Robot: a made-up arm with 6 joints. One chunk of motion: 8 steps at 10 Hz.
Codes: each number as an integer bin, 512 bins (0 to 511) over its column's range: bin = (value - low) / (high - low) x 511, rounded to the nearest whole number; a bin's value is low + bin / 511 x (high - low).
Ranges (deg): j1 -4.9..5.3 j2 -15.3..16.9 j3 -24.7..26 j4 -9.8..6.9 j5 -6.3..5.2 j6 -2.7..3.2
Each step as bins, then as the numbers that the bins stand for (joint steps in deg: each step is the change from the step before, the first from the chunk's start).
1 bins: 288 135 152 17 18 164
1 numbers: 0.849 -6.793 -9.619 -9.244 -5.895 -0.806
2 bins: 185 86 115 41 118 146
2 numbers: -1.207 -9.881 -13.290 -8.460 -3.644 -1.014
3 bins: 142 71 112 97 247 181
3 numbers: -2.066 -10.826 -13.588 -6.630 -0.741 -0.610
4 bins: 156 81 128 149 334 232
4 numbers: -1.786 -10.196 -12.000 -4.931 1.217 -0.021
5 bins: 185 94 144 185 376 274
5 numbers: -1.207 -9.377 -10.413 -3.754 2.162 0.464
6 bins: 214 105 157 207 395 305
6 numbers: -0.628 -8.684 -9.123 -3.035 2.589 0.822
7 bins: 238 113 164 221 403 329
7 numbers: -0.149 -8.179 -8.428 -2.577 2.769 1.099
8 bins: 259 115 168 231 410 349
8 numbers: 0.270 -8.053 -8.032 -2.251 2.927 1.330
